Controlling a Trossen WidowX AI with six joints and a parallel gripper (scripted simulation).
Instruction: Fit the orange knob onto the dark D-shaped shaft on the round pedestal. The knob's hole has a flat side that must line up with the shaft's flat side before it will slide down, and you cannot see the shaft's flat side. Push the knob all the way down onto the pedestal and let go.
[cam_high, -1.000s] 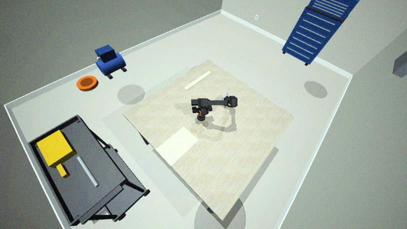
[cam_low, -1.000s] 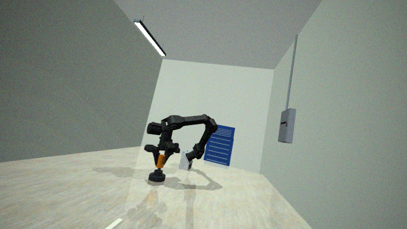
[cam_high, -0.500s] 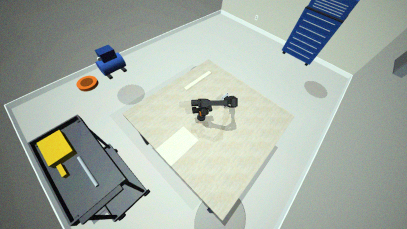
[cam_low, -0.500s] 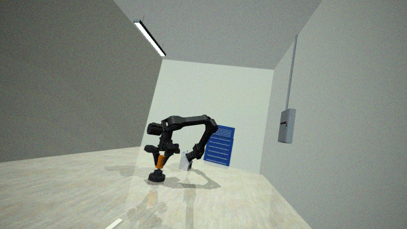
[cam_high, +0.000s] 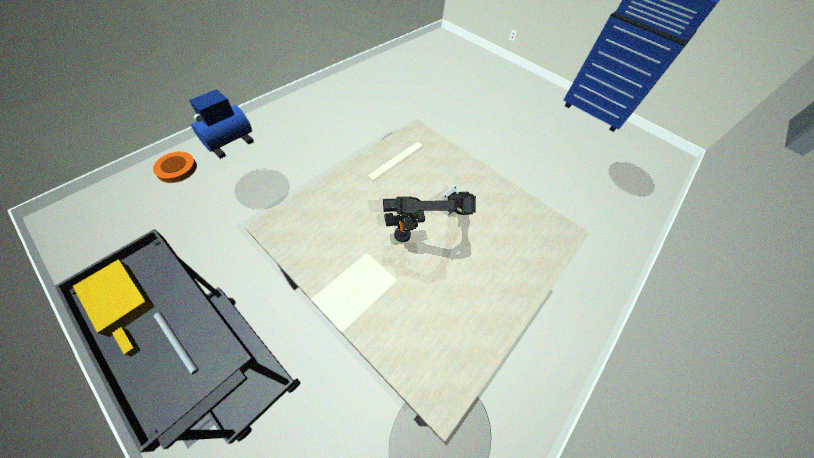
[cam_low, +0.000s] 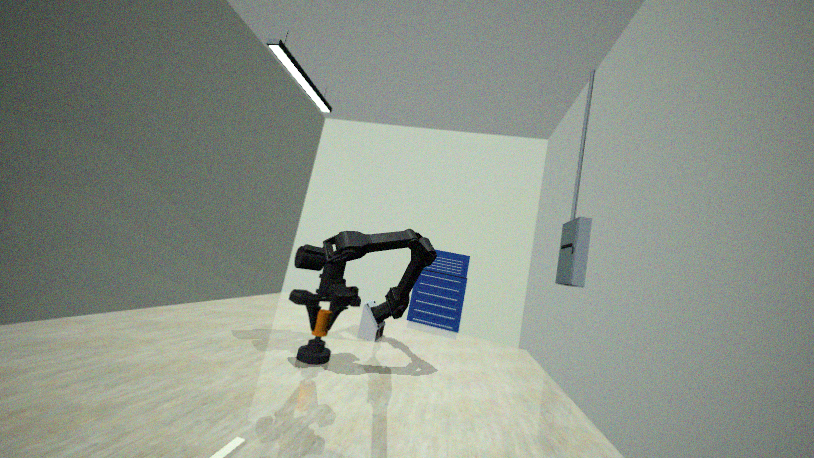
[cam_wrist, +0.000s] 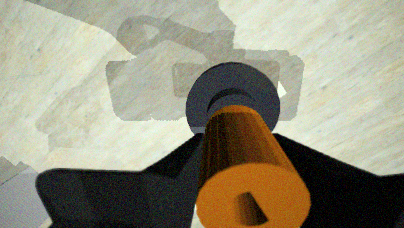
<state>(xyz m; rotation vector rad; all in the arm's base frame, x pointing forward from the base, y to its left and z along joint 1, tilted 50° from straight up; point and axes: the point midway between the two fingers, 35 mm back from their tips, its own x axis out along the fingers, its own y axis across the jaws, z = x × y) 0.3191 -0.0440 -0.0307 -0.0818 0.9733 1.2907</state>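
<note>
Now: the pedestal 40 mm below my gripper tip. The rest, counted from my gripper tip: orange knob: 20 mm above.
</note>
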